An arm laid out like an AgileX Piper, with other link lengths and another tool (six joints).
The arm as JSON. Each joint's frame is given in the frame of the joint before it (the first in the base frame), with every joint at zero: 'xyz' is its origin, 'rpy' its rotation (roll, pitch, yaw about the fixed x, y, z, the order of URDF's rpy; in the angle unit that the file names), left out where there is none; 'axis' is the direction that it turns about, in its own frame. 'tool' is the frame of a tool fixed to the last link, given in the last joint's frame.
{
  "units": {
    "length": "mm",
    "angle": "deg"
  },
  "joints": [
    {
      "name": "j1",
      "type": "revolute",
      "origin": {
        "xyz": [
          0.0,
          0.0,
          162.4
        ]
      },
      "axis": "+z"
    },
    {
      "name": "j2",
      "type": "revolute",
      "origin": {
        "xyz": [
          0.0,
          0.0,
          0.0
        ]
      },
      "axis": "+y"
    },
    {
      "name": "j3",
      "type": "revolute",
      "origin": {
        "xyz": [
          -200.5,
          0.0,
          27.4
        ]
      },
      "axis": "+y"
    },
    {
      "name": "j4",
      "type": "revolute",
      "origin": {
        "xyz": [
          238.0,
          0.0,
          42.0
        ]
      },
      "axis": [
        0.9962,
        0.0,
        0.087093
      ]
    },
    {
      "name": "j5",
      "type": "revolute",
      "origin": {
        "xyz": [
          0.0,
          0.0,
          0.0
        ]
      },
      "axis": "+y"
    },
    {
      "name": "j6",
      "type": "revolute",
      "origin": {
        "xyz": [
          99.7,
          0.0,
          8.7
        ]
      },
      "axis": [
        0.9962,
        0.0,
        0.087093
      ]
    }
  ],
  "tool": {
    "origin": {
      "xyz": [
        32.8,
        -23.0,
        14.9
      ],
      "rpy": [
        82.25,
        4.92,
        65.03
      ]
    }
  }
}
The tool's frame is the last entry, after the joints.
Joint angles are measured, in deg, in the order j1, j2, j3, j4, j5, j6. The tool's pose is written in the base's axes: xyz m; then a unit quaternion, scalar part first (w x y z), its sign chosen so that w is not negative. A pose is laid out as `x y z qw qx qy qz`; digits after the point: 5 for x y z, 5 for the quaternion.
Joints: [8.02 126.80 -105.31 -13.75 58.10 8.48]
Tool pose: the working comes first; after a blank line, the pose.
Where each joint sits with the arm in this pose, in the base's axes (m; each line is computed from the numbers above, not from the rounded line before):
j1: 0.0000 0.0000 0.1624
j2: 0.0000 0.0000 0.1624
j3: 0.1407 0.0198 0.3065
j4: 0.3752 0.0529 0.2584
j5: 0.3752 0.0529 0.2584
j6: 0.4050 0.0367 0.1643
the tool: 0.4280 0.0100 0.1400

0.42798 0.01001 0.14003 0.32793 0.60614 0.71771 -0.09980
